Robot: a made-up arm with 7 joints.
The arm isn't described. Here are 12 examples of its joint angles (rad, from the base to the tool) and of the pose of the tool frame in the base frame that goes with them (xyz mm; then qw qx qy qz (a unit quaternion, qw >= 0)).
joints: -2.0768 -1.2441 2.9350 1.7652 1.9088 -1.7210 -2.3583
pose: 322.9 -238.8 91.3 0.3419 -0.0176 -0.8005 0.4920
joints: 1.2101 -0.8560 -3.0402 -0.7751 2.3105 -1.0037 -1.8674
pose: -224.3 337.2 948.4 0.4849 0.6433 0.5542 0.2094
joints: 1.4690 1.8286 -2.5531 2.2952 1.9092 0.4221 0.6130
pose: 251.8 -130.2 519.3 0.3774 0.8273 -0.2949 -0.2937
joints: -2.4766 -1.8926 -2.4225 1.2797 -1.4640 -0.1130 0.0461
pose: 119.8 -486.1 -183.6 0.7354 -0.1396 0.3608 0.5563
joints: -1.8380 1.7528 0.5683 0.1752 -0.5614 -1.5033 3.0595
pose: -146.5 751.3 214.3 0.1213 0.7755 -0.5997 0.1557
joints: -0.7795 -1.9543 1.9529 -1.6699 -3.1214 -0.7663 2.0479
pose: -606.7 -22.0 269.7 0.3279 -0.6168 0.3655 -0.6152
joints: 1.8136 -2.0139 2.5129 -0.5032 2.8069 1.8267 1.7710
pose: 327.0 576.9 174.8 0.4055 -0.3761 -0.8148 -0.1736
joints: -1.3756 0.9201 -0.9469 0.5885 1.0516 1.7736 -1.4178
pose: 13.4 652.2 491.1 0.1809 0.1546 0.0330 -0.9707
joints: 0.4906 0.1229 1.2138 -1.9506 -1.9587 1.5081 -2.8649
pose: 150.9 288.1 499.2 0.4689 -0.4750 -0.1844 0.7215
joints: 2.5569 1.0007 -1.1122 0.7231 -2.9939 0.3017 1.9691
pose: -460.7 -593.5 583.0 0.5005 -0.8248 0.0716 -0.2530
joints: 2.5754 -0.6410 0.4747 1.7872 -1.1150 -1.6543 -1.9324
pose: -141.6 235.9 730.7 0.6142 0.6731 -0.3269 0.2506
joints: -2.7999 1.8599 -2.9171 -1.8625 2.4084 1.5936 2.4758
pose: -97.1 25.6 -86.4 0.5604 -0.7989 -0.0295 0.2164
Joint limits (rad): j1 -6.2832..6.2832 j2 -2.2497..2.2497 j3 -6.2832..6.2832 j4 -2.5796..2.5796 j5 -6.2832..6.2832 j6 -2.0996..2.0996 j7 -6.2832..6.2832
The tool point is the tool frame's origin. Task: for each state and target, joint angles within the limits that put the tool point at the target. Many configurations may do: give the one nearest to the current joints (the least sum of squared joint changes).
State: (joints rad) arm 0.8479 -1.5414 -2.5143 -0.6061 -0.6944 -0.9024 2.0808
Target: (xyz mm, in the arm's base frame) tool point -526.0 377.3 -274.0
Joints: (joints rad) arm 0.5697 -2.2497 -2.7037 0.1297 -0.6807 -0.1660 2.0808
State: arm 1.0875 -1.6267 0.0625 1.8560 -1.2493 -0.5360 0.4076
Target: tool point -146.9 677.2 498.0
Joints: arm 1.4005 -1.8885 -0.1033 1.1524 -1.1674 -0.4737 0.4076
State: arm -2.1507 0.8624 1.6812 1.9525 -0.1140 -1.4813 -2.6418
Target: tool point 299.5 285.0 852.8
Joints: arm -1.8010 0.5275 1.7826 1.3001 -0.1330 -1.1717 -2.6418
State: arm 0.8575 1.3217 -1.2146 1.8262 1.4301 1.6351 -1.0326
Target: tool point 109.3 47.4 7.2
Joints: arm 0.7130 1.8377 -0.8896 2.2956 1.3137 1.5357 -1.0326
